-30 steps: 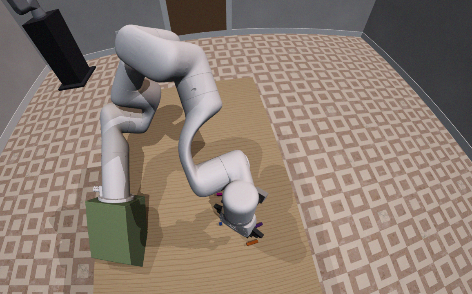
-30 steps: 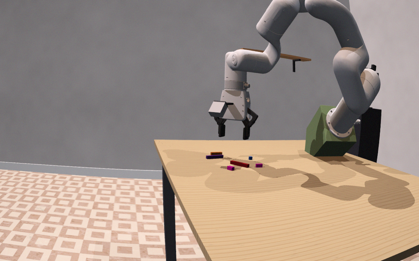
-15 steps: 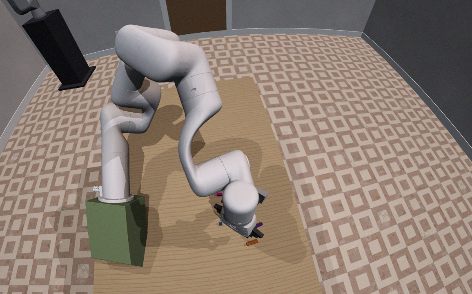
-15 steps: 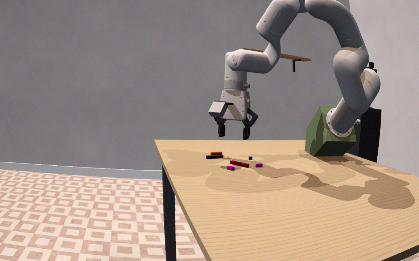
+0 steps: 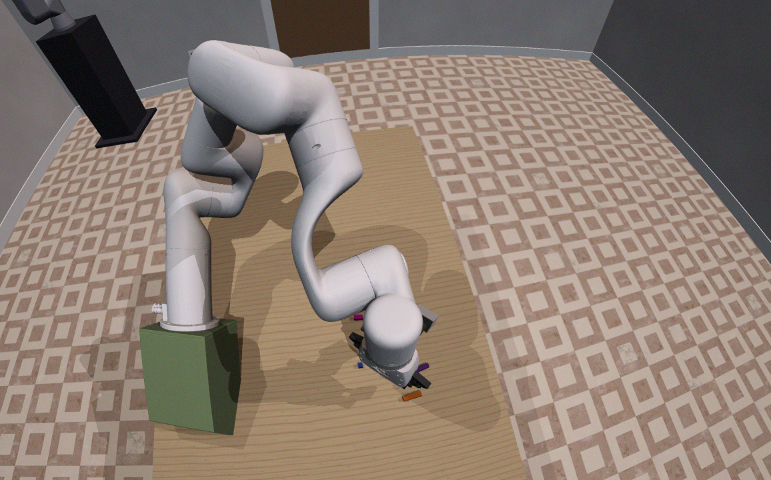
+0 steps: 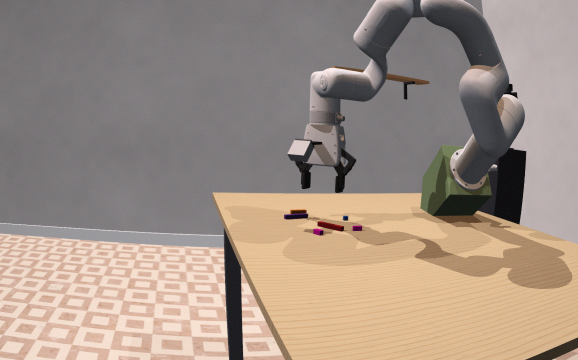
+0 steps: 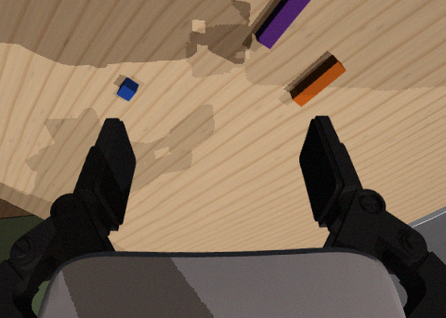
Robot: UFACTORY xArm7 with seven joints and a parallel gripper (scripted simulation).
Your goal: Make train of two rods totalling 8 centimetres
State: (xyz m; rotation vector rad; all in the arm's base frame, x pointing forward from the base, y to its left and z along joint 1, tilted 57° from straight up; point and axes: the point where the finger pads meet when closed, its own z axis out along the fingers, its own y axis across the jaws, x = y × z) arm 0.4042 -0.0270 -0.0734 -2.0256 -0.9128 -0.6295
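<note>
Now: the magenta rod 140 mm to the left of my hand, 70 mm below it and 60 mm behind it. Round my hand: small blue rod (70 mm below, 60 mm behind, 30 mm to the left); purple rod (70 mm below, 60 mm ahead, 10 mm to the left); orange rod (70 mm below, 50 mm to the right, 50 mm ahead).
</note>
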